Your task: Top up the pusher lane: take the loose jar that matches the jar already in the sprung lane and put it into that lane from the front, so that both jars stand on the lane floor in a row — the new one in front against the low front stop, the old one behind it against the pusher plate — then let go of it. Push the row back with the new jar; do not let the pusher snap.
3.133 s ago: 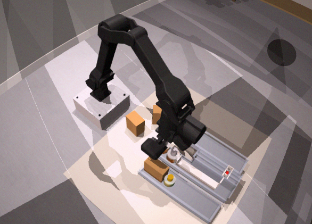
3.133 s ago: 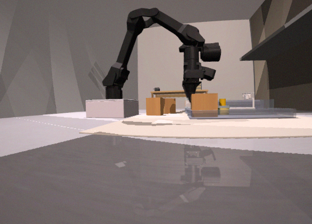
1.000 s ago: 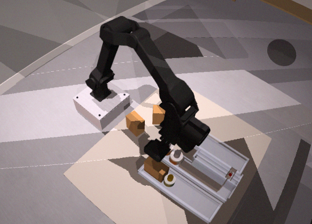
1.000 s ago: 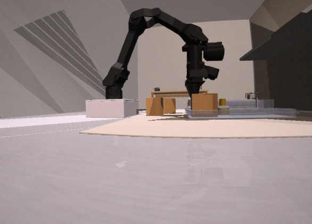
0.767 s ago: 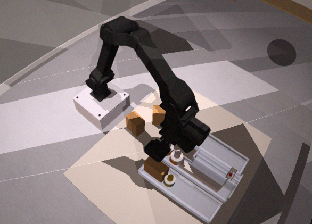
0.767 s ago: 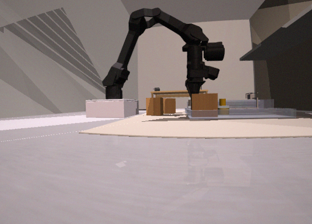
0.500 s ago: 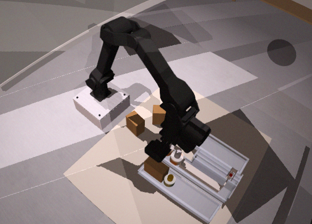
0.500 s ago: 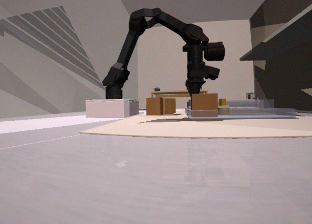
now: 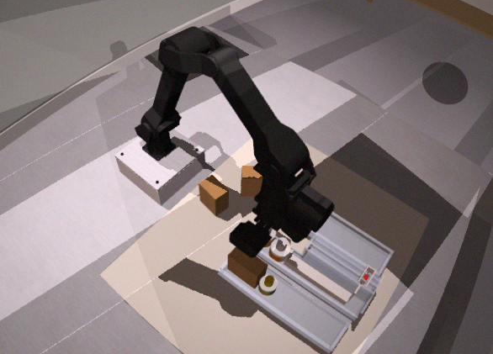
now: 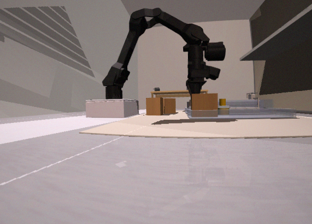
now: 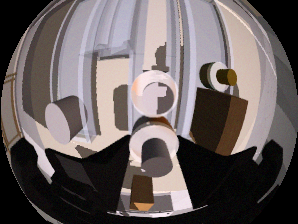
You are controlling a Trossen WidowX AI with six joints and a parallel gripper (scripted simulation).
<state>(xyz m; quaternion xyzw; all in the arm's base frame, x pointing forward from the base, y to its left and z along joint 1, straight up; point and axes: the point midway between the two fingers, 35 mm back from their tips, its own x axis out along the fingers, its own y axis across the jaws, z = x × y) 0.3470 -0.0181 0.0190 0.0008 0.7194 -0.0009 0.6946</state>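
Right now my gripper tip is 10 mm short of the brown box, 80 mm to the left of it and 10 mm above it. Round my gripper tip: grey cylinder: 10 mm ahead, 130 mm to the left, 20 mm below; then red marker: 230 mm ahead, 40 mm to the left, 20 mm above; then white pusher bar: 150 mm ahead, 30 mm to the left.
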